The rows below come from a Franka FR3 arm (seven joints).
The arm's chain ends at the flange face. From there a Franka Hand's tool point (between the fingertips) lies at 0.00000 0.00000 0.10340 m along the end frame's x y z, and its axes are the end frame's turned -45 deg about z.
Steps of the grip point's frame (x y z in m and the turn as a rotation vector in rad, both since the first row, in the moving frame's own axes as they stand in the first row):
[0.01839 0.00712 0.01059 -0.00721 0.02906 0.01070]
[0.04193 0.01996 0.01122 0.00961 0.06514 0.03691]
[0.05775 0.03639 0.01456 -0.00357 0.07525 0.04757]
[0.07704 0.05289 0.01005 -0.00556 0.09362 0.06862]
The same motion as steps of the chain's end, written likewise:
[0.01538 -0.00639 0.01064 0.01545 0.02565 0.01070]
[0.03961 -0.01015 0.01144 0.05286 0.03927 0.03691]
[0.06069 -0.01001 0.01485 0.05069 0.05573 0.04757]
[0.08442 -0.01090 0.01050 0.06227 0.07013 0.06862]

